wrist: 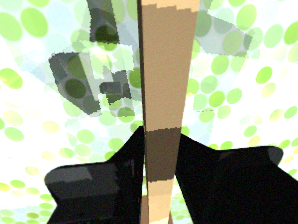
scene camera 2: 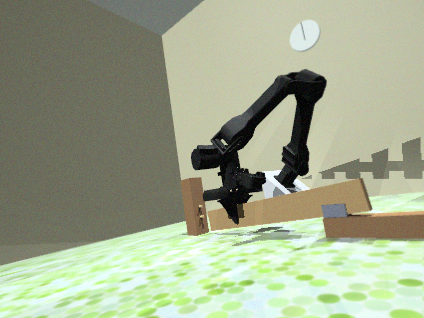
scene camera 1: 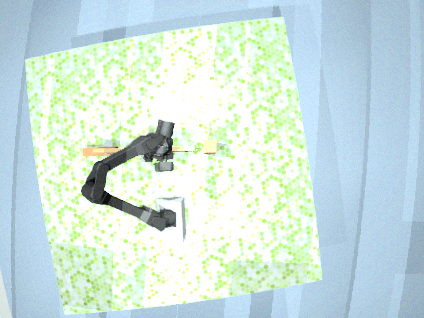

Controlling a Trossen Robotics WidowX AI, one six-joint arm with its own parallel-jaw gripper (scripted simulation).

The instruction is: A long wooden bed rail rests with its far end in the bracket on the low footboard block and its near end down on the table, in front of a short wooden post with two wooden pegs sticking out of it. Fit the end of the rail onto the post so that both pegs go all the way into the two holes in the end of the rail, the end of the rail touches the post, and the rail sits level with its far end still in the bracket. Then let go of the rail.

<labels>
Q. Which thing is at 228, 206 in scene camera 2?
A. My gripper.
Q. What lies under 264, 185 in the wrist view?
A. My gripper.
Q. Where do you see a long wooden rail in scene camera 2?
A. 302, 205
</labels>
